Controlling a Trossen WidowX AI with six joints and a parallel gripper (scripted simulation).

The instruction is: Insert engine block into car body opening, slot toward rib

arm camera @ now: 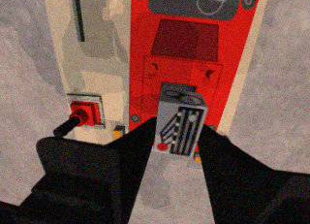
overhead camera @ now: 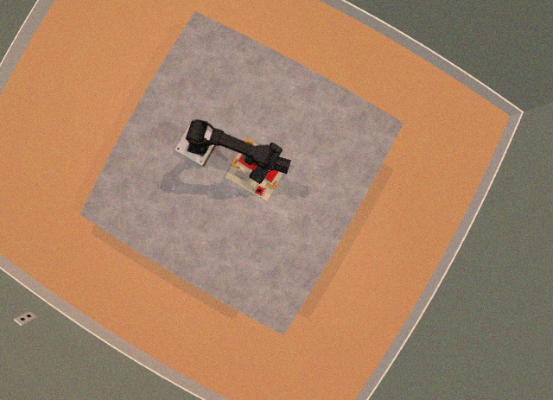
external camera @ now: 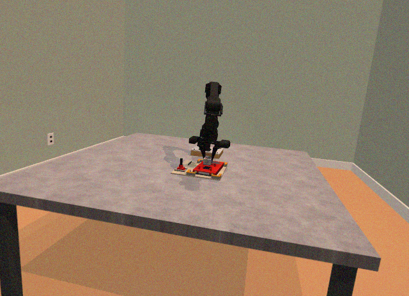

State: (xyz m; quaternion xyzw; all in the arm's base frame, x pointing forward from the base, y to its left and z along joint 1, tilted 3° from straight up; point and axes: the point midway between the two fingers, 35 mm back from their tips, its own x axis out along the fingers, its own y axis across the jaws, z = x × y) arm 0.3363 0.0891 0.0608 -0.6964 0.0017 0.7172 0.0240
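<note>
Right now my gripper tip is 1 cm above the grey engine block. From my gripper tip the other things lie so: black upright peg: 3 cm ahead, 12 cm to the right, 3 cm below.
</note>
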